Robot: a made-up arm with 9 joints.
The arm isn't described. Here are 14 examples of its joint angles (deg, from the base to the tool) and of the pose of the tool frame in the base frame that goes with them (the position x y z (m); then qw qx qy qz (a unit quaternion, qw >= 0)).
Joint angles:
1: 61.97 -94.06 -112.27 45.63 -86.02 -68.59 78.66 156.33 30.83
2: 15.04 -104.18 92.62 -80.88 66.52 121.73 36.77 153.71 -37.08
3: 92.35 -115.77 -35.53 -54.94 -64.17 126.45 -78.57 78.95 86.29
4: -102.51 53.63 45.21 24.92 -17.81 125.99 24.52 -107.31 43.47
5: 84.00 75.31 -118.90 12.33 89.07 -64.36 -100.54 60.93 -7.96
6: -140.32 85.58 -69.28 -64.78 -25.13 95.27 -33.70 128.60 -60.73
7: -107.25 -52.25 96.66 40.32 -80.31 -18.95 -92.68 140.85 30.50
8: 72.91 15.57 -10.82 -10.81 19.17 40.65 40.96 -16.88 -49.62
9: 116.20 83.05 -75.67 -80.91 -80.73 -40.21 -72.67 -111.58 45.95
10: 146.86 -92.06 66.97 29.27 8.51 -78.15 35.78 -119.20 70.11
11: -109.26 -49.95 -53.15 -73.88 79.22 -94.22 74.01 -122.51 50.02
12: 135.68 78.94 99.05 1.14 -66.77 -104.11 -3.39 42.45 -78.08
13: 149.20 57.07 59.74 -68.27 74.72 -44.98 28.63 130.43 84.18
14: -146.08 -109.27 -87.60 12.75 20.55 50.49 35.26 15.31 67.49
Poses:
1: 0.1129 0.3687 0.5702 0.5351 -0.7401 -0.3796 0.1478
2: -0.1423 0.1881 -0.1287 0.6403 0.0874 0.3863 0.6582
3: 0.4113 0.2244 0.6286 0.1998 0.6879 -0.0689 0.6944
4: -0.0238 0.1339 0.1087 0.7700 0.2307 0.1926 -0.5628
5: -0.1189 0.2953 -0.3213 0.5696 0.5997 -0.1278 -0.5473
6: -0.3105 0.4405 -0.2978 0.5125 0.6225 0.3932 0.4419
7: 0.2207 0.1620 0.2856 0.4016 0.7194 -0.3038 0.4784
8: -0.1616 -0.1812 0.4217 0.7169 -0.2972 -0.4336 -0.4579
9: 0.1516 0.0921 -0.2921 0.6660 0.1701 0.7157 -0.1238
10: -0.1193 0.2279 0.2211 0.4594 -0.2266 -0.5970 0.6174
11: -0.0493 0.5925 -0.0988 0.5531 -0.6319 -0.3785 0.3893
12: -0.3399 0.4331 0.8007 0.4487 -0.3918 0.6279 -0.5008
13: -0.0849 0.6403 -0.0562 0.1829 -0.7678 -0.4828 0.3793
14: 0.3090 0.5083 0.4431 0.8243 0.2834 0.1784 0.4565
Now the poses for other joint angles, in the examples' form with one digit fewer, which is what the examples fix.
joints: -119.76 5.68 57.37 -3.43 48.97 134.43 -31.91 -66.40 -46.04
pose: -0.380 0.450 0.487 0.196 -0.376 -0.860 0.283
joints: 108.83 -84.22 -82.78 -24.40 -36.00 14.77 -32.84 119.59 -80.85
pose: 0.461 0.219 -0.042 0.535 0.541 -0.637 -0.124
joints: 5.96 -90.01 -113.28 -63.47 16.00 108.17 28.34 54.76 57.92
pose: -0.279 0.187 -0.228 0.320 0.508 0.542 -0.588
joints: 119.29 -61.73 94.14 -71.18 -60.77 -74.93 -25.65 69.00 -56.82
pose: 0.172 1.002 0.398 0.021 0.725 0.174 -0.666
